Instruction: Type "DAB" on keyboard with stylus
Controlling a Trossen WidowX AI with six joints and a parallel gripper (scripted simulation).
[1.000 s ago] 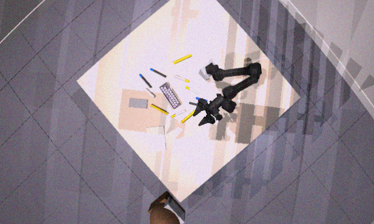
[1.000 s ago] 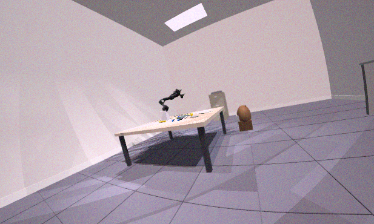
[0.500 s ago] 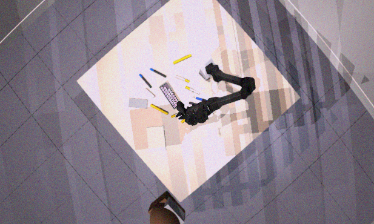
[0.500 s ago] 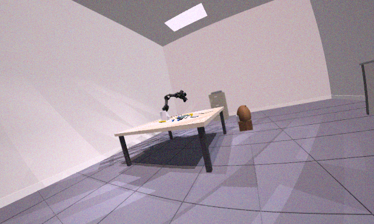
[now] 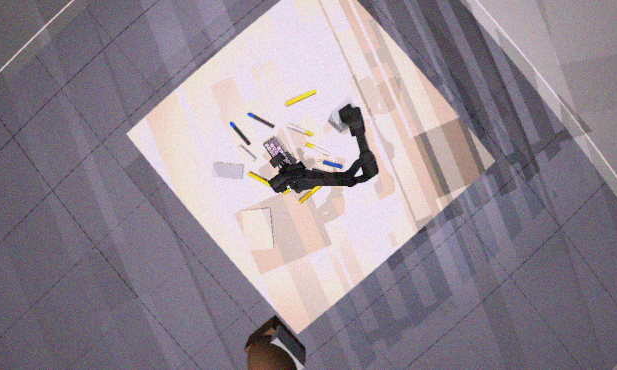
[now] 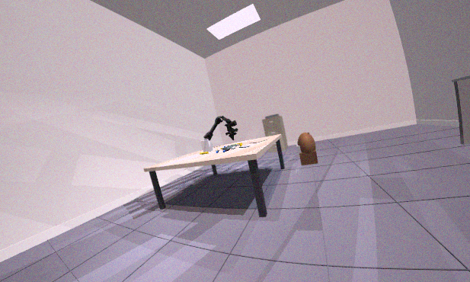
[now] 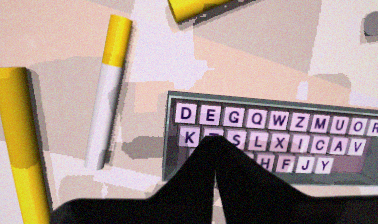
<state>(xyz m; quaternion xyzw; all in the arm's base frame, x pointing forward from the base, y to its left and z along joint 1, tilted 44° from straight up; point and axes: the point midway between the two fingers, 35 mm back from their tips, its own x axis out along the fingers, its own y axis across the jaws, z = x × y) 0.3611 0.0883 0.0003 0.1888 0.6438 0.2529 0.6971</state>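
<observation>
Right now the D key is 1 cm to the left of my gripper tip and 6 cm below it. The rest, counted from my gripper tip: grey block (22 cm ahead, 18 cm to the right, 7 cm below); blue stylus (18 cm behind, 6 cm to the left, 7 cm below); yellow marker (4 cm behind, 14 cm to the left, 7 cm below).
</observation>
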